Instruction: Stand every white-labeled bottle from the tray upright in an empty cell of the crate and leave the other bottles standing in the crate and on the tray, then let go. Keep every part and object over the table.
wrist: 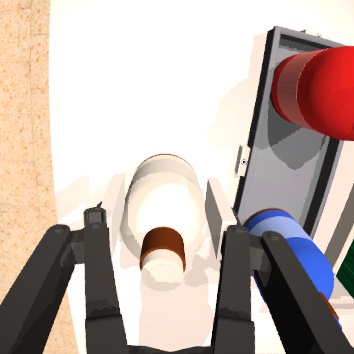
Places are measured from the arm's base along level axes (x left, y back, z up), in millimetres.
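Where they show: gripper, fingertip midpoint: (165, 191).
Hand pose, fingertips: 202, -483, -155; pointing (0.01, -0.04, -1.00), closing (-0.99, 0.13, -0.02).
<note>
After its pixels a point has its place, as x, y, z.
A white bottle (165, 200) @[201, -483, -137] with a brown band on its neck and a white cap stands upright on the table, left of the grey tray (282, 187) @[70, -442, -240]. My gripper (165, 191) @[202, -483, -155] has a pad on each side of its body and is shut on it. The pads stand close against its sides; the exact contact is hard to see in the glare. A blue bottle (300, 250) @[86, -418, -150] stands at the near end of the tray, partly behind my right finger. A red bottle (320, 92) @[87, -554, -140] stands at the tray's far end and is cut off by the view's edge.
The white table top (150, 75) @[210, -573, -245] ends on the left, with the speckled floor (22, 150) beyond it. The tray's handle (243, 161) @[120, -480, -229] sticks out toward the white bottle. To the right of the tray are a pale wall and a dark green surface (347, 272) @[-12, -336, -198], cut off by the view's edge.
</note>
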